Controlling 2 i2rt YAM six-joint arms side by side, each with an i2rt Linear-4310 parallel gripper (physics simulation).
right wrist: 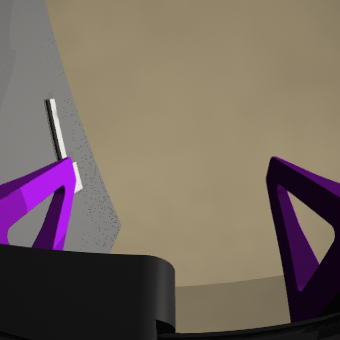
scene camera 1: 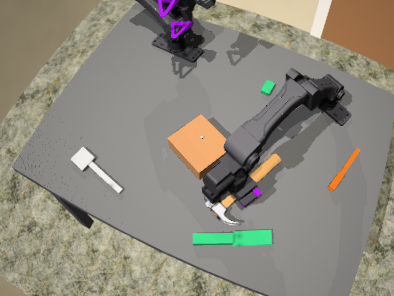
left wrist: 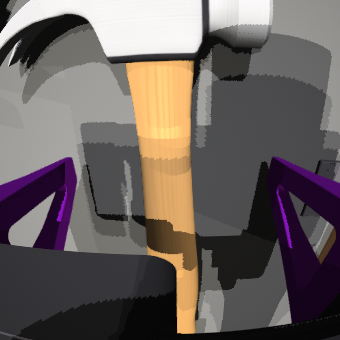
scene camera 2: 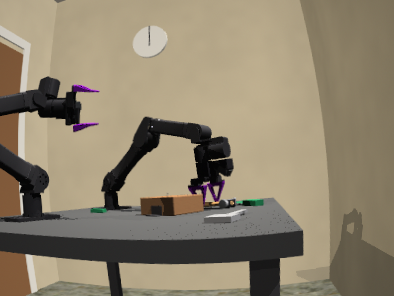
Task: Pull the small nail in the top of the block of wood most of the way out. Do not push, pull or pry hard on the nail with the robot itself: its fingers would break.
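Frame: origin at the left arm's base, x back, y down, z right, level; centimetres.
Seen in the pictures: left gripper, between the fingertips: [scene camera 1: 235, 194] [left wrist: 171, 167] [scene camera 2: 209, 204]; right gripper, between the fingertips: [right wrist: 170, 167] [scene camera 1: 168, 27] [scene camera 2: 98, 107]; left arm's base, origin of its link: [scene camera 1: 326, 103] [scene camera 2: 112, 209]; right arm's base, origin of its link: [scene camera 1: 176, 47] [scene camera 2: 33, 219].
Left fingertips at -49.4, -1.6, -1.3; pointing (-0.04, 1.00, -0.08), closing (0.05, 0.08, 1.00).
Note:
Offsets run from my left fingertips to a thing's top centre, as dx, dy, dz. Level surfaces: height alone.
The orange-brown wood block {+2.9, -5.1, +18.4} [scene camera 1: 197, 152] [scene camera 2: 187, 204] sits on the grey table {dy +1.6} [scene camera 1: 120, 110]. The small nail {+4.0, -5.1, +18.9} [scene camera 1: 202, 137] [scene camera 2: 167, 194] stands upright in its top, its head a little above the wood. A claw hammer {+5.0, -1.6, -2.1} [scene camera 1: 266, 168] [scene camera 2: 225, 203] [left wrist: 167, 200] with a wooden handle and silver head lies beside the block. My left gripper [scene camera 2: 210, 201] [left wrist: 171, 167] is open and points down low over the hammer, one finger on each side of the handle, touching neither side in the left wrist view. My right gripper [scene camera 1: 168, 26] [scene camera 2: 98, 107] [right wrist: 170, 167] is open and empty, high near its own base.
A white mallet-shaped piece {-26.8, +0.2, +34.6} [scene camera 1: 83, 158] [scene camera 2: 227, 217] [right wrist: 56, 125] lies at the left of scene camera 1. A green stepped bar {-10.0, -0.4, -9.5} [scene camera 1: 252, 237] [scene camera 2: 252, 202] lies near the hammer head. A green block {+37.3, +0.2, +20.3} [scene camera 1: 268, 87] [scene camera 2: 98, 210] and an orange stick {+33.4, -0.8, -19.6} [scene camera 1: 345, 169] lie farther off.

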